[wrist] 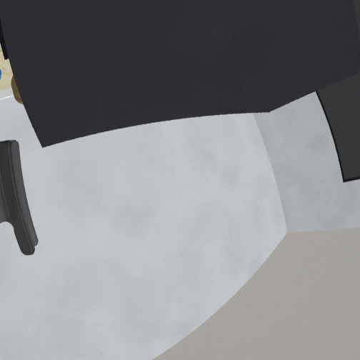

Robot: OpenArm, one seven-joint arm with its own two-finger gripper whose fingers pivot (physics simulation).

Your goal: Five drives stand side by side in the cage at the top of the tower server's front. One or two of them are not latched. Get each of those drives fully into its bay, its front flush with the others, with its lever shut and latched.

A black tower server (77,75): 9 cm from the lens.
